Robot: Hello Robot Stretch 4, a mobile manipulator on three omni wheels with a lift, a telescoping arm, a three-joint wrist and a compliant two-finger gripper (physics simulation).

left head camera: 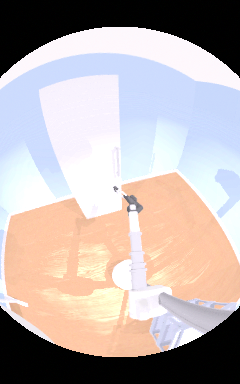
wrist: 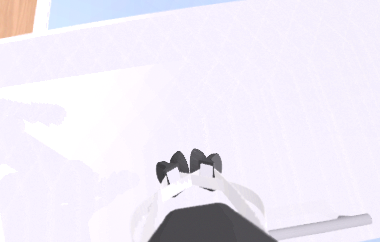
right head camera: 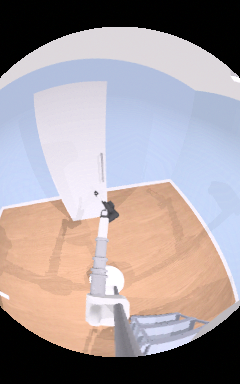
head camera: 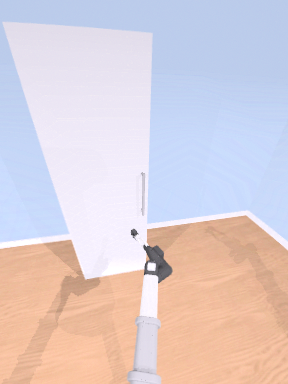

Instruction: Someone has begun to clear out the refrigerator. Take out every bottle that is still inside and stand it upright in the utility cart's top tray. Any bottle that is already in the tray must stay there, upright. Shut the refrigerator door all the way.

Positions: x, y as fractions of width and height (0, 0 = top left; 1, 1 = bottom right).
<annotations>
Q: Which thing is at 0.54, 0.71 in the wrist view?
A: My gripper.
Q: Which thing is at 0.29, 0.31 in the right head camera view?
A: A white refrigerator door.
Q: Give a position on a white refrigerator door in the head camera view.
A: At 0.31, 0.24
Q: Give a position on a white refrigerator door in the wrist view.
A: At 0.74, 0.41
</annotations>
